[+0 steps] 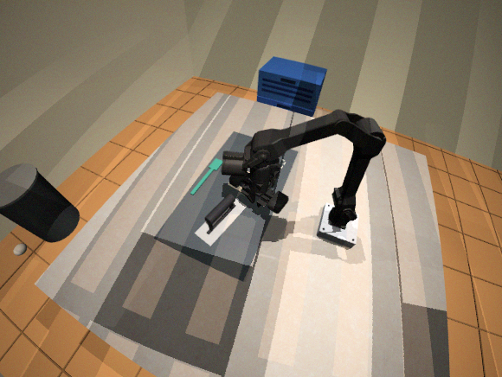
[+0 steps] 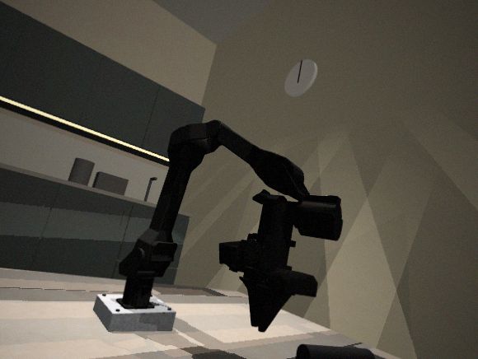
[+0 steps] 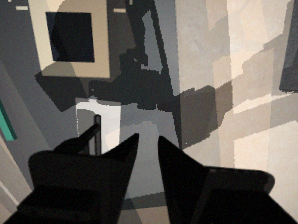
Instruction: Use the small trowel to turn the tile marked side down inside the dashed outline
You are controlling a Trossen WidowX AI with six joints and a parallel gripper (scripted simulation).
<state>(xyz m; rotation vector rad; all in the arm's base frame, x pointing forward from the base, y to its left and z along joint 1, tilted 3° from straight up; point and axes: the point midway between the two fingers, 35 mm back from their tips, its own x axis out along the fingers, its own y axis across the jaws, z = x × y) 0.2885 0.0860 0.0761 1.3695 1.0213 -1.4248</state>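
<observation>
Now: gripper tip 11 cm short of the grey mat, 9 cm to the left of it and 10 cm above it. From my gripper tip the other things lie so: tan square tile 9 cm ahead, 13 cm to the right, 8 cm below; teal trowel 25 cm ahead, 12 cm to the right, 8 cm below.
</observation>
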